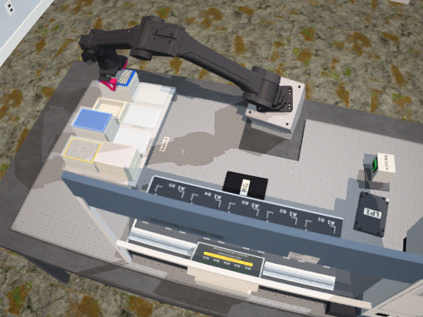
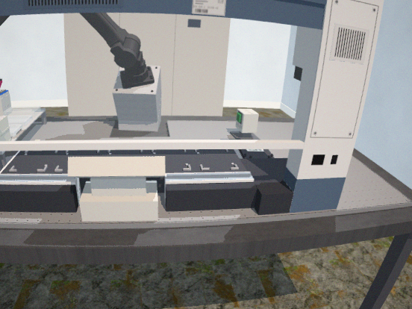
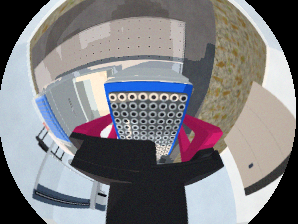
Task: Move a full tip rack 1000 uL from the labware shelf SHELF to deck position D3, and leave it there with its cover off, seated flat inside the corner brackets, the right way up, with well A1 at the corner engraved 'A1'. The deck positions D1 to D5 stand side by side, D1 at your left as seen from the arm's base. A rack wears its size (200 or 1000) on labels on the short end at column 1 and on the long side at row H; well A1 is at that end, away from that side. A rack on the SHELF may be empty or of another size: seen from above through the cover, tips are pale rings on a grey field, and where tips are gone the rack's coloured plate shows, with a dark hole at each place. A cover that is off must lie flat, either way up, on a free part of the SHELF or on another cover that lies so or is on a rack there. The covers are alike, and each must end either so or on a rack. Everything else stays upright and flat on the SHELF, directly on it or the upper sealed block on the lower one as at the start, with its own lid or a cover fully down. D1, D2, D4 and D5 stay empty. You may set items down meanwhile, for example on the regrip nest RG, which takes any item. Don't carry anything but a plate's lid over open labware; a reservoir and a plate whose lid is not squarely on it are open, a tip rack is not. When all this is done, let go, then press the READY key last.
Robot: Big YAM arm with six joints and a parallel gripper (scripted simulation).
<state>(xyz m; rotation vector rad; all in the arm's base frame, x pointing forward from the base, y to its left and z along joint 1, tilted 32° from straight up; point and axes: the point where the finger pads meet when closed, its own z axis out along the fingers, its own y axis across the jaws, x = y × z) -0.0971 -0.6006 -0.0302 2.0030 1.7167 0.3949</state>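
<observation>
Right now the cream reservoir is 110 mm ahead of my hand, 60 mm below it and 20 mm to the right of it. The rest, counted from my hand: blue-framed tip rack: 10 mm to the left; shelf: 170 mm ahead, 70 mm below, 30 mm to the left; clear flat piece: 240 mm ahead, 90 mm to the left, 50 mm below.
</observation>
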